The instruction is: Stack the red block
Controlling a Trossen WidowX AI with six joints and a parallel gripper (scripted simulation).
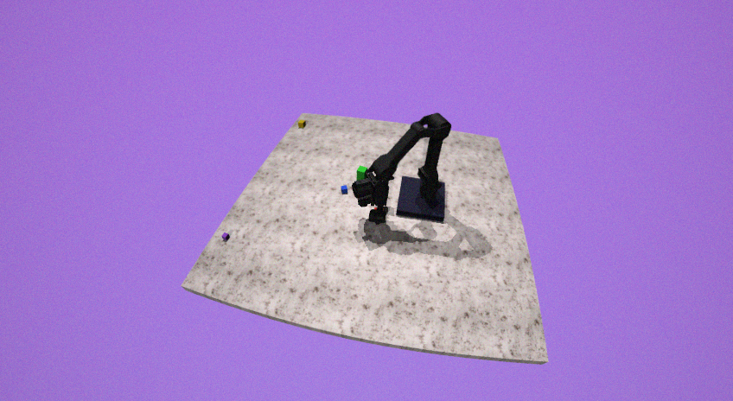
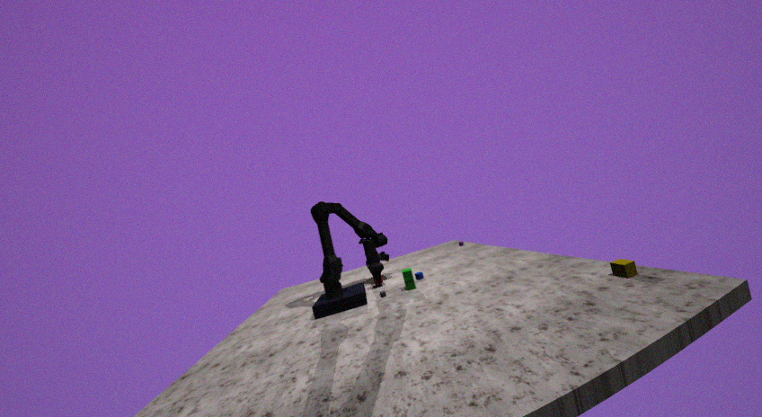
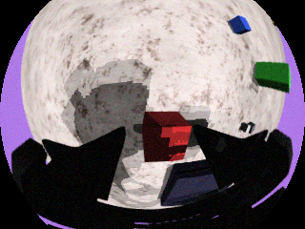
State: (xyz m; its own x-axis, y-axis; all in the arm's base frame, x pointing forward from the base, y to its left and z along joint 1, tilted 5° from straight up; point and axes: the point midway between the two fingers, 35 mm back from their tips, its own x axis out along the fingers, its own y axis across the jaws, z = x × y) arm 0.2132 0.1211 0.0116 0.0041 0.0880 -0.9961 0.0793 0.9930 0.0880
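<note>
The blue cube is 160 mm ahead of my gripper tip, 140 mm to the right of it and 10 mm above it. Also, from my gripper tip: purple cube 620 mm ahead, 160 mm to the left; then tiny dark cube 30 mm behind, 200 mm to the right; then red block 10 mm above.
</note>
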